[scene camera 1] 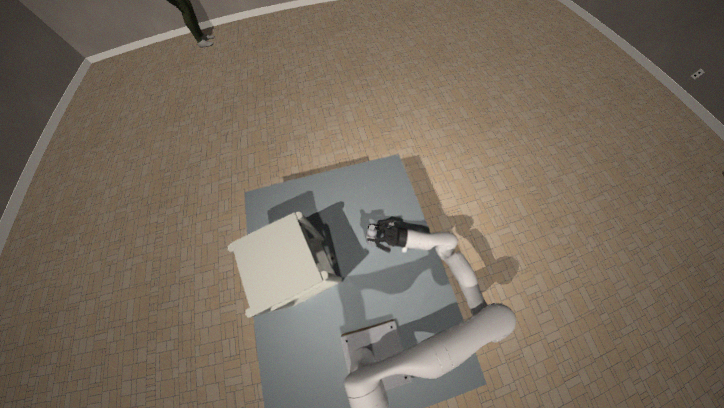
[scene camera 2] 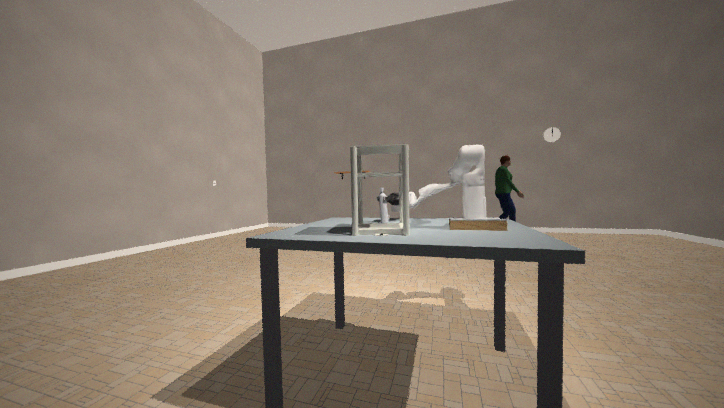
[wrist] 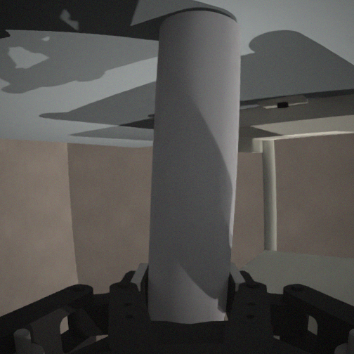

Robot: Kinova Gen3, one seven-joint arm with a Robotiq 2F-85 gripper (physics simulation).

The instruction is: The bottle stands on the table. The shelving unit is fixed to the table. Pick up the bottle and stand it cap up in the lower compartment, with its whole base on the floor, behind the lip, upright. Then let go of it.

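Frame: origin at the arm's base, x left, y up, z ahead, level; centimetres.
Seen in the pictures: gripper, fingertip midpoint: [scene camera 1: 366, 231] [scene camera 2: 380, 198]; arm's base, origin of the base link: [scene camera 1: 362, 360] [scene camera 2: 474, 218].
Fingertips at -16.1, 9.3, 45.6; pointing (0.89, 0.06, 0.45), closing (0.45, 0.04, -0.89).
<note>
Pixels of each thing's top centre, then the offset from my fingertips to it, as dx, dy, dz. "spot": a spot on its surface instead. Level surfaces: height alone.
- pale grey bottle, middle of its top: [scene camera 1: 372, 229] [scene camera 2: 382, 187] -1.7, +6.0, -1.3
- table, its level: dy -13.6
- pale shelving unit, middle of its top: [scene camera 1: 274, 260] [scene camera 2: 379, 149] +29.9, +21.8, -5.7
- low lip, surface spot: [scene camera 2: 379, 231] spot: +40.4, -12.2, -7.1
- shelf board, surface spot: [scene camera 2: 382, 174] spot: +34.7, +10.6, -7.7
The pale grey bottle [scene camera 1: 371, 231] [scene camera 2: 384, 212] [wrist: 195, 125] is cap up on or just above the table [scene camera 1: 288, 364] [scene camera 2: 430, 244]. It leans slightly in scene view 2. A thin dark edge shows at its base in the wrist view, where the picture is upside down; I cannot tell whether the base touches the table. My gripper [scene camera 1: 373, 233] [scene camera 2: 384, 199] [wrist: 186, 279] is shut on the bottle's upper part, a finger on each side. The cap is hidden in the wrist view. The pale shelving unit [scene camera 1: 278, 258] [scene camera 2: 354, 192] [wrist: 269, 200] stands apart from the bottle. Its lower compartment holds nothing that I can see.
The unit's corner posts and low lip [scene camera 2: 379, 231] border the lower compartment, and a shelf board [scene camera 2: 382, 174] lies above it. The arm's base plate [scene camera 1: 369, 337] is on the table. A person [scene camera 1: 188, 20] [scene camera 2: 504, 182] is in the room, away from the table.
</note>
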